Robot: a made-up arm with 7 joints. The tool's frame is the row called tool.
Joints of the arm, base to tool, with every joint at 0 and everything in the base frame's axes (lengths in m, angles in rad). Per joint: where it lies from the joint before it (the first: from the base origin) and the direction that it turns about. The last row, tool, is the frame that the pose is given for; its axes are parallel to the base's.
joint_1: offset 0.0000 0.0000 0.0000 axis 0 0.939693 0.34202
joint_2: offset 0.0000 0.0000 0.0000 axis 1 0 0
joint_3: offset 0.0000 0.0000 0.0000 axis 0 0 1
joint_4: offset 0.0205 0.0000 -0.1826 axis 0 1 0
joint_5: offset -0.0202 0.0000 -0.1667 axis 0 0 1
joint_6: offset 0.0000 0.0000 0.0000 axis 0 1 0
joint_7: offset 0.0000 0.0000 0.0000 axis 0 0 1
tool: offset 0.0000 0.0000 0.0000
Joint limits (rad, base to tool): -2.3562..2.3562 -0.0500..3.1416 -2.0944..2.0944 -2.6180..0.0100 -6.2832..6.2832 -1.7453..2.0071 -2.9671..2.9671
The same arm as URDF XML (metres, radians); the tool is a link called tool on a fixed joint. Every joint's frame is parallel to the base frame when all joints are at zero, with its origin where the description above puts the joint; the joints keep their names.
<robot name="arm">
  <joint name="tool_fixed" type="fixed">
    <parent link="link7"/>
    <child link="tool"/>
    <origin xyz="0 0 0"/>
  </joint>
  <joint name="joint_7" type="revolute">
    <parent link="link6"/>
    <child link="link7"/>
    <origin xyz="0 0 0"/>
    <axis xyz="0 0 1"/>
    <limit lower="-2.9671" upper="2.9671"/>
  </joint>
  <joint name="joint_6" type="revolute">
    <parent link="link5"/>
    <child link="link6"/>
    <origin xyz="0 0 0"/>
    <axis xyz="0 1 0"/>
    <limit lower="-1.7453" upper="2.0071"/>
  </joint>
  <joint name="joint_5" type="revolute">
    <parent link="link4"/>
    <child link="link5"/>
    <origin xyz="-0.0202 0 -0.1667"/>
    <axis xyz="0 0 1"/>
    <limit lower="-6.2832" upper="6.2832"/>
  </joint>
  <joint name="joint_4" type="revolute">
    <parent link="link3"/>
    <child link="link4"/>
    <origin xyz="0.0205 0 -0.1826"/>
    <axis xyz="0 1 0"/>
    <limit lower="-2.618" upper="0.01"/>
  </joint>
  <joint name="joint_3" type="revolute">
    <parent link="link2"/>
    <child link="link3"/>
    <origin xyz="0 0 0"/>
    <axis xyz="0 0 1"/>
    <limit lower="-2.0944" upper="2.0944"/>
  </joint>
  <joint name="joint_2" type="revolute">
    <parent link="link1"/>
    <child link="link2"/>
    <origin xyz="0 0 0"/>
    <axis xyz="1 0 0"/>
    <limit lower="-0.05" upper="3.1416"/>
  </joint>
  <joint name="joint_1" type="revolute">
    <parent link="base_link"/>
    <child link="link1"/>
    <origin xyz="0 0 0"/>
    <axis xyz="0 0.9397 0.342"/>
    <limit lower="-2.3562" upper="2.3562"/>
  </joint>
  <link name="base_link"/>
  <link name="link1"/>
  <link name="link2"/>
  <link name="link3"/>
  <link name="link4"/>
  <link name="link5"/>
  <link name="link6"/>
  <link name="link7"/>
  <link name="tool"/>
</robot>

